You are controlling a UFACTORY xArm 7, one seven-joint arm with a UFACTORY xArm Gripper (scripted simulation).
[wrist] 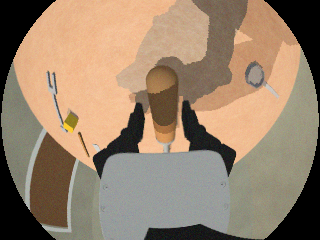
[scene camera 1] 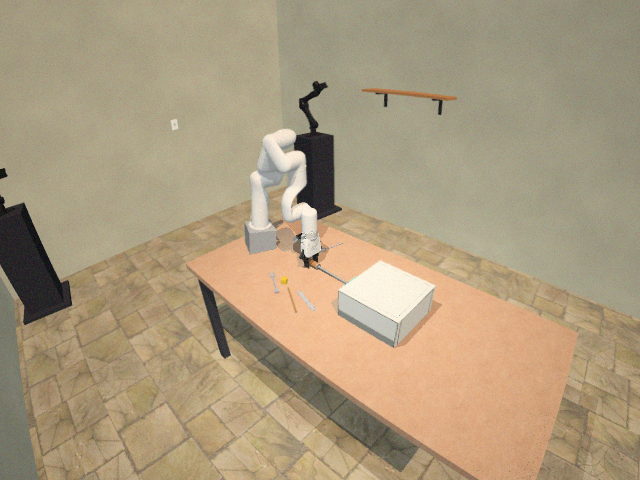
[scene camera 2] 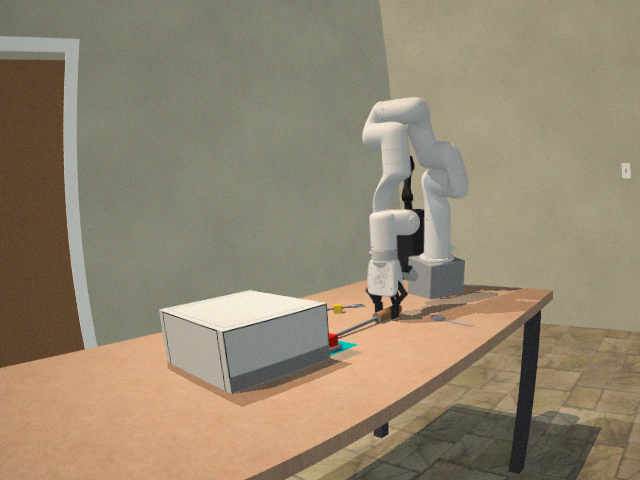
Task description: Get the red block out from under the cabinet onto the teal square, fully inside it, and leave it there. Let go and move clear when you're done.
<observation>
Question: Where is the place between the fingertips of the gripper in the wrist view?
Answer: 162, 109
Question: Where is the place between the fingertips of the gripper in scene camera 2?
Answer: At 387, 316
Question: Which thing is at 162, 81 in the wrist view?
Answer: A long tool.
</observation>
